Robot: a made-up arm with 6 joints.
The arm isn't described. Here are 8 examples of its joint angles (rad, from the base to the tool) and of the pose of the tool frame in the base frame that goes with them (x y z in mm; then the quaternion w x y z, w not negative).
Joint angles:
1: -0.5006 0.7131 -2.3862 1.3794 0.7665 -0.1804
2: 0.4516 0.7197 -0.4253 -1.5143 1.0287 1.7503
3: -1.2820 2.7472 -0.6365 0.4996 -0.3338 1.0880
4: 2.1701 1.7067 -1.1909 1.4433 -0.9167 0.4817
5: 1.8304 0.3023 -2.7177 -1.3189 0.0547 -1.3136
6: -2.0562 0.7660 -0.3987 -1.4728 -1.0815 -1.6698
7: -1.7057 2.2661 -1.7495 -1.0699 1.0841 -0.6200
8: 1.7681 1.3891 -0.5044 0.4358 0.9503 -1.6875
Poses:
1: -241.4 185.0 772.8 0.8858 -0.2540 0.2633 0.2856
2: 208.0 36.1 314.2 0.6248 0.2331 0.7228 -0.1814
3: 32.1 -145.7 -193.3 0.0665 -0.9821 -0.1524 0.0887
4: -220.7 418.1 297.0 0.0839 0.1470 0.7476 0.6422
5: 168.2 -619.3 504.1 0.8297 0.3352 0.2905 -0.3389
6: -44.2 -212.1 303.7 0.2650 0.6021 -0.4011 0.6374
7: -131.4 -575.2 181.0 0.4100 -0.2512 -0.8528 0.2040
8: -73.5 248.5 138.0 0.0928 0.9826 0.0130 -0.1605
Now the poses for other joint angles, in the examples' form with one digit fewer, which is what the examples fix.
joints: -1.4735 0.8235 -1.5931 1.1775 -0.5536 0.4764
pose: -26 -74 740 0.942 0.240 -0.235 -0.003
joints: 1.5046 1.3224 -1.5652 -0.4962 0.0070 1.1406
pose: 25 368 612 0.387 -0.242 0.531 0.713
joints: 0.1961 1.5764 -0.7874 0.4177 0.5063 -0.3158
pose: 361 85 165 0.184 -0.089 0.971 0.121
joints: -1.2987 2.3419 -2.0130 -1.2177 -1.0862 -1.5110
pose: 226 -600 283 0.058 -0.595 0.230 -0.768
